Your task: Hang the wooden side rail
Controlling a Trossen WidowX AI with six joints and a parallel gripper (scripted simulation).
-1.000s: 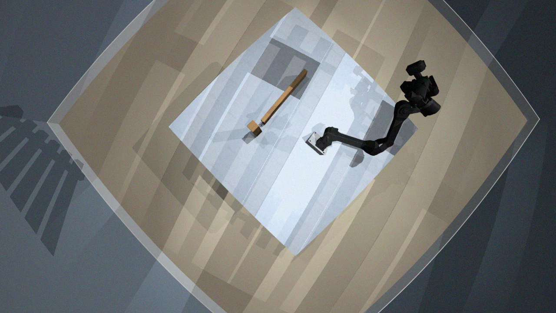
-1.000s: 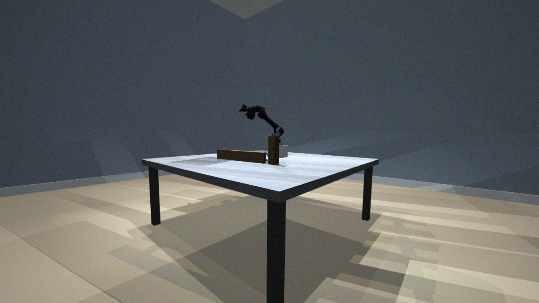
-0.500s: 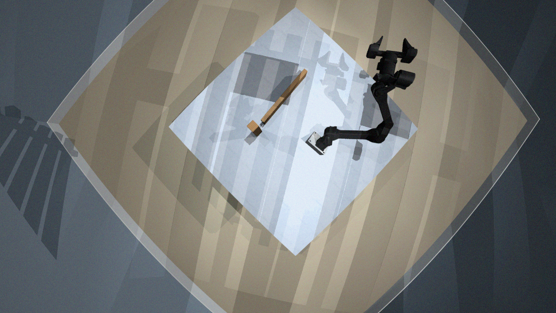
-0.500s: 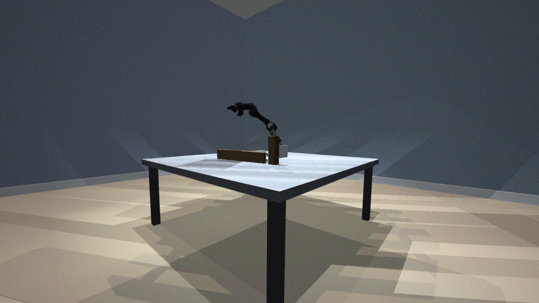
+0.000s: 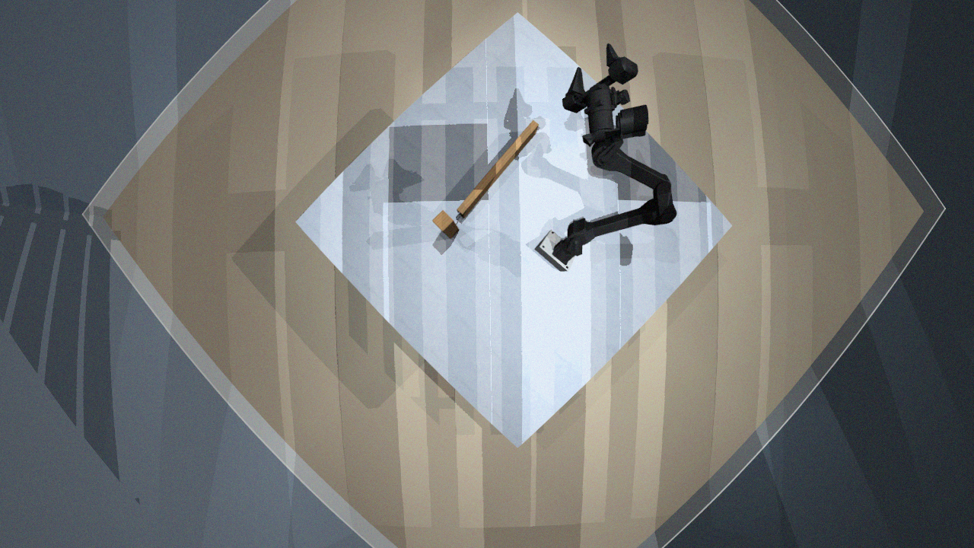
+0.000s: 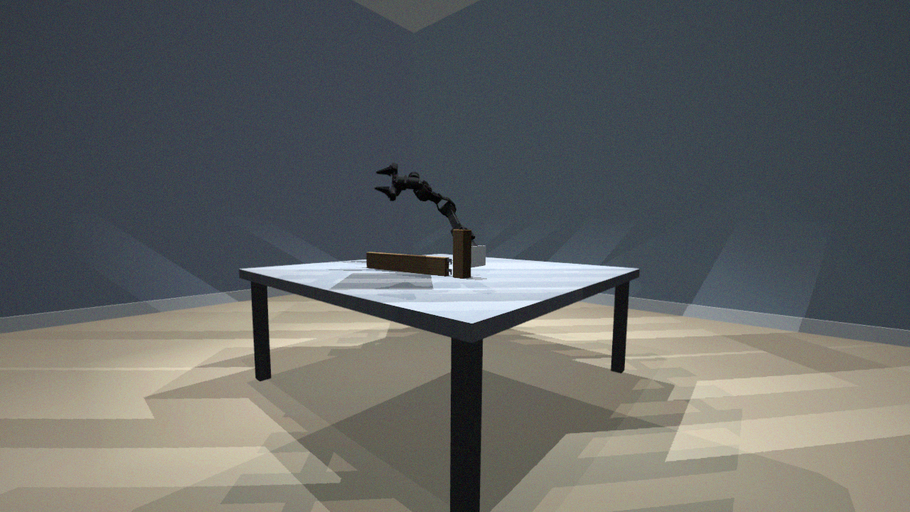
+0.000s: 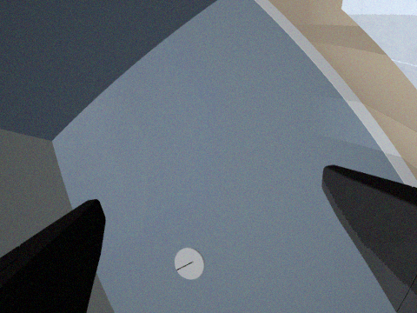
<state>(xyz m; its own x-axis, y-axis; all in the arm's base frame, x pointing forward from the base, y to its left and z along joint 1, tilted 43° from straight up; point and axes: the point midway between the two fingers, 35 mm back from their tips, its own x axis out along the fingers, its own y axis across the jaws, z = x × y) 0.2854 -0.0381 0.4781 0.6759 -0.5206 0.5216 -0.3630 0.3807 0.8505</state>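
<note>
Right now the headboard post is 90 mm ahead of my gripper tip, 550 mm to the left of it and 320 mm below it.
</note>
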